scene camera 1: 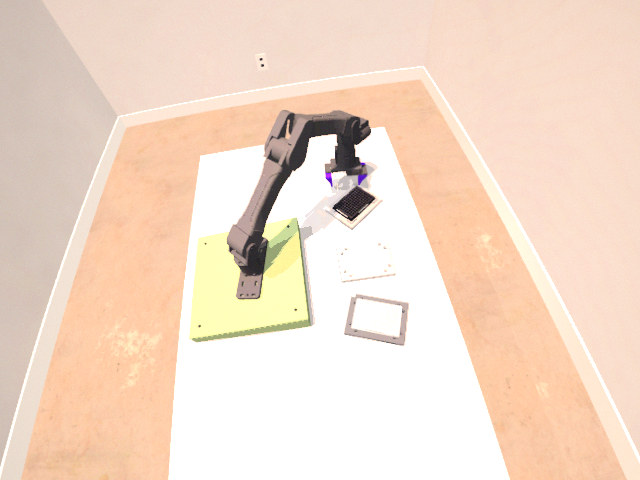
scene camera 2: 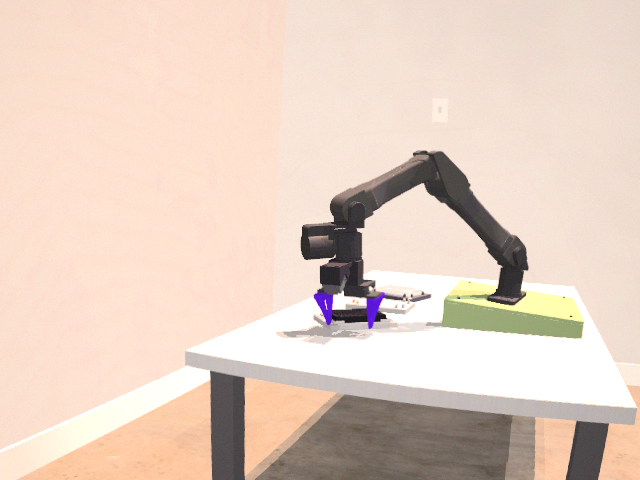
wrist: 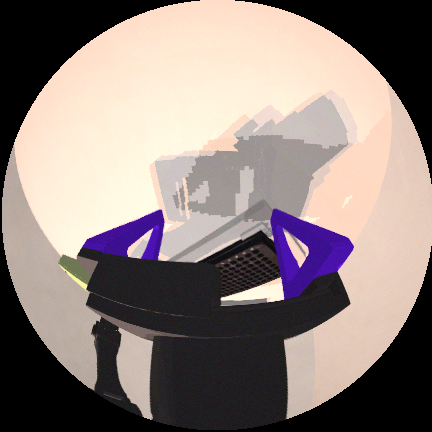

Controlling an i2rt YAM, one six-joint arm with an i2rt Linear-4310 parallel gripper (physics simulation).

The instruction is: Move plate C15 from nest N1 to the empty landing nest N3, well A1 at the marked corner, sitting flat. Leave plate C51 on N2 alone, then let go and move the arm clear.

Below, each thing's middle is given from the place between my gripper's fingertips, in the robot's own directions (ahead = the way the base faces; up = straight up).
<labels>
The white gridded tray [scene camera 1: 371, 316] lies 8 cm ahead of my hand, 49 cm to the right of it and 1 cm above it. Also, from my hand: black well plate [scene camera 1: 357, 200] 3 cm ahead, 9 cm to the right, 1 cm above.
</labels>
